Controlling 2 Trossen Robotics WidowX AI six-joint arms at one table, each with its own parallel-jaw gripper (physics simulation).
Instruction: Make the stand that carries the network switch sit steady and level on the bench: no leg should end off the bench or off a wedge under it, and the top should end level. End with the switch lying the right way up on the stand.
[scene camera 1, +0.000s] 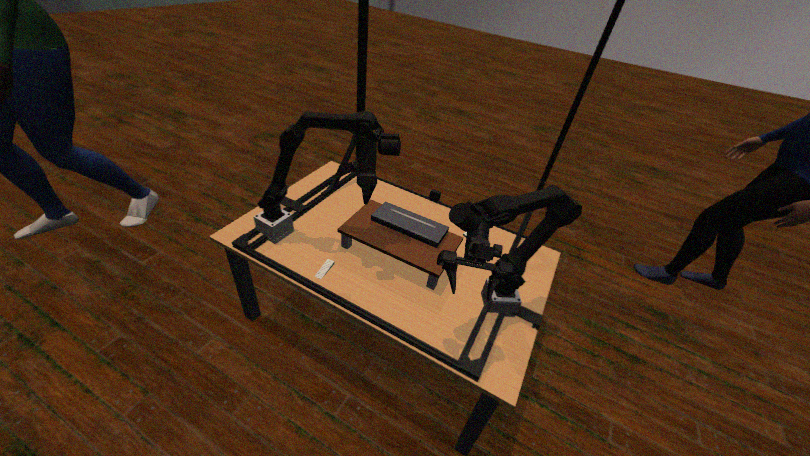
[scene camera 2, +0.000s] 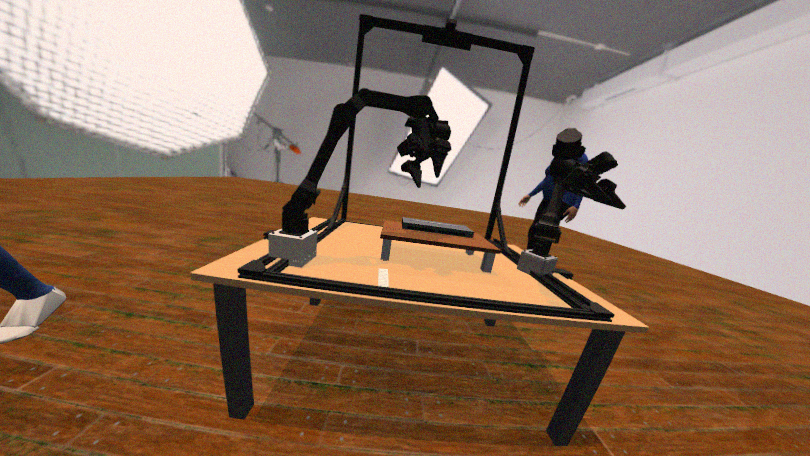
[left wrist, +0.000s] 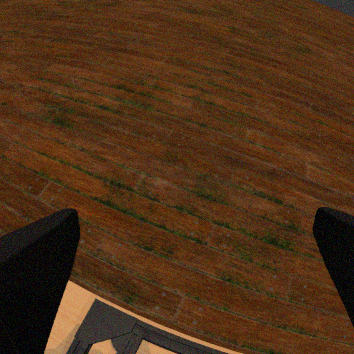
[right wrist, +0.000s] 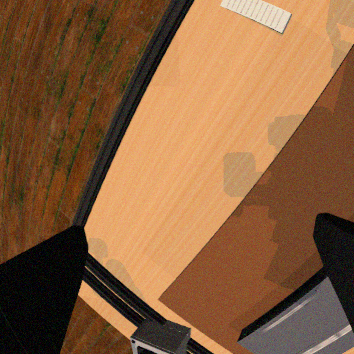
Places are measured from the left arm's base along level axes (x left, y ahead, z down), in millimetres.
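Where they show: left gripper, fingertip midpoint: (scene camera 1: 471, 297) (scene camera 2: 617, 205) (left wrist: 201, 222); right gripper, fingertip midpoint: (scene camera 1: 365, 202) (scene camera 2: 427, 182) (right wrist: 202, 233); left arm's base, origin of the base link: (scene camera 1: 503, 289) (scene camera 2: 539, 254); right arm's base, origin of the base link: (scene camera 1: 272, 215) (scene camera 2: 294, 232).
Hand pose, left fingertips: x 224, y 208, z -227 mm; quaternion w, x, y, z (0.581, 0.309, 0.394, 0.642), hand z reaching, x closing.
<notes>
Things, the pixels of their centre, and the offset from my left fingertips. Level surfaces: height alone.
- grey switch, body centre: (right wrist: 347, 303) (scene camera 1: 409, 223) (scene camera 2: 436, 227) dx -510, dy +109, dz +195 mm
- pale ribbed wedge, body centre: (right wrist: 254, 8) (scene camera 2: 383, 277) (scene camera 1: 324, 269) dx -350, dy +418, dz +305 mm
- bench, its level: dz +308 mm
The stand (scene camera 1: 391, 242) (scene camera 2: 391, 229) (right wrist: 215, 280) has a brown top and grey legs; its exact level is hard to judge, and its far legs are partly hidden. The grey switch (scene camera 1: 419, 227) (scene camera 2: 436, 226) (right wrist: 305, 320) lies flat on its top. A pale ribbed wedge (scene camera 1: 324, 268) (scene camera 2: 383, 277) (right wrist: 257, 14) lies on the bench, apart from the stand. My right gripper (scene camera 1: 367, 199) (scene camera 2: 427, 180) (right wrist: 202, 233) is open and empty above the stand's left end. My left gripper (scene camera 2: 617, 184) (left wrist: 201, 222) is open and empty, raised at the right, away from the switch.
Black rails (scene camera 1: 351, 308) (scene camera 2: 419, 297) run along the bench (scene camera 1: 396, 294) edges. A tall black frame (scene camera 1: 362, 56) (scene camera 2: 510, 130) rises behind. A small pale patch shows beside the left arm in scene camera 1, mostly hidden. People stand on the floor beyond the bench.
</notes>
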